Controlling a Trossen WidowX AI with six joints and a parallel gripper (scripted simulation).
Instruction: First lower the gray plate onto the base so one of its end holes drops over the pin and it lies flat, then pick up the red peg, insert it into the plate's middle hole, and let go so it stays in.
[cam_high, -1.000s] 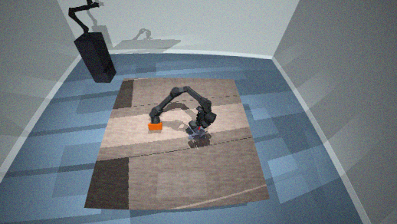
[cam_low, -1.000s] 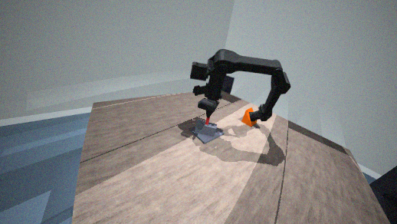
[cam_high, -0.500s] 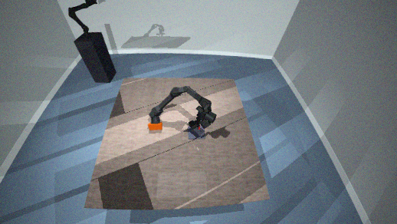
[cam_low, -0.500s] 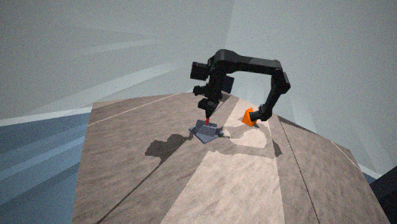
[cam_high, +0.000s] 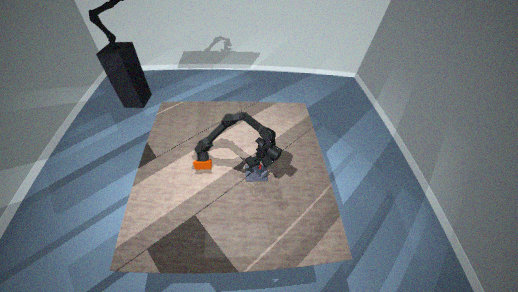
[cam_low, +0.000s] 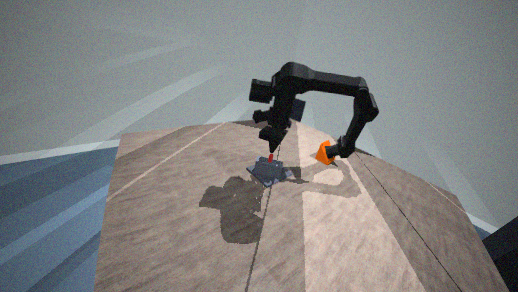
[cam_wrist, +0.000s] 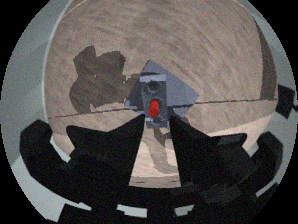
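My gripper tip is 50 mm above the red peg. Round my gripper tip: base (90 mm below, 20 mm behind, 10 mm to the left); then gray plate (60 mm below).
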